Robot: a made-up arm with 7 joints. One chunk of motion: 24 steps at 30 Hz.
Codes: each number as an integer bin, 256 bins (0 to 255) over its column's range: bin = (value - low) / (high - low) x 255, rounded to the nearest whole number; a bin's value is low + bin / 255 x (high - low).
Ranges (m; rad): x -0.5..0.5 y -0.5..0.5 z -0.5..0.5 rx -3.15..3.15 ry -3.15..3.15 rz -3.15..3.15
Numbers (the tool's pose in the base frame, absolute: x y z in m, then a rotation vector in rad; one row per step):
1: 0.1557 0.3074 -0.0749 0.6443 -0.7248 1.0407
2: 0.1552 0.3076 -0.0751 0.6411 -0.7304 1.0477
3: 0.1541 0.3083 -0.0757 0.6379 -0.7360 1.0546
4: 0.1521 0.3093 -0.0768 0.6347 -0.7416 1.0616
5: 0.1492 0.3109 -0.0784 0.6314 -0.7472 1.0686
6: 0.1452 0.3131 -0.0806 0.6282 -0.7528 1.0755
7: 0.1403 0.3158 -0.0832 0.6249 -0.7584 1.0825
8: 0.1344 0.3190 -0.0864 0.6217 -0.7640 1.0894
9: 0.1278 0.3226 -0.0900 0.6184 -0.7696 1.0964
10: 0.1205 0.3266 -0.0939 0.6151 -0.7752 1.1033
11: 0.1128 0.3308 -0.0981 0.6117 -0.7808 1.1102
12: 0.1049 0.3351 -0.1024 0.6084 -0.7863 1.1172
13: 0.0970 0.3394 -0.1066 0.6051 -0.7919 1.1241
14: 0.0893 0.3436 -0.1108 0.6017 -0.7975 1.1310
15: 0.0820 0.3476 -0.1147 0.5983 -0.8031 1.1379
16: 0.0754 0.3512 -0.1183 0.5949 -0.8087 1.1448
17: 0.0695 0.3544 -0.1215 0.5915 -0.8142 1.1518
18: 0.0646 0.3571 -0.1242 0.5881 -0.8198 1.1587
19: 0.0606 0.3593 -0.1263 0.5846 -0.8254 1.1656
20: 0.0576 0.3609 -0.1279 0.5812 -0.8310 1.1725
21: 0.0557 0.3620 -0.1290 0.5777 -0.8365 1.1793
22: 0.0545 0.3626 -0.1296 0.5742 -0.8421 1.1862
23: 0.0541 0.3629 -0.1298 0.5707 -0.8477 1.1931
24: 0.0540 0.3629 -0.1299 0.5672 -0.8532 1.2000
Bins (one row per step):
1: 167 206 108 154 98 170
2: 167 206 108 153 98 170
3: 167 206 108 153 98 170
4: 166 206 108 153 97 170
5: 166 207 108 153 97 171
6: 165 207 107 153 97 171
7: 163 208 106 153 97 171
8: 162 209 105 153 97 172
9: 160 210 105 153 96 172
10: 158 211 104 152 96 172
11: 156 212 102 152 96 172
12: 154 213 101 152 96 173
13: 152 214 100 152 95 173
14: 150 215 99 152 95 173
15: 148 216 98 152 95 174
16: 147 217 97 152 95 174
17: 145 218 97 151 95 174
18: 144 219 96 151 94 174
19: 143 219 95 151 94 175
20: 142 220 95 151 94 175
21: 142 220 95 151 94 175
22: 141 220 94 151 93 176
23: 141 220 94 151 93 176
24: 141 220 94 150 93 176

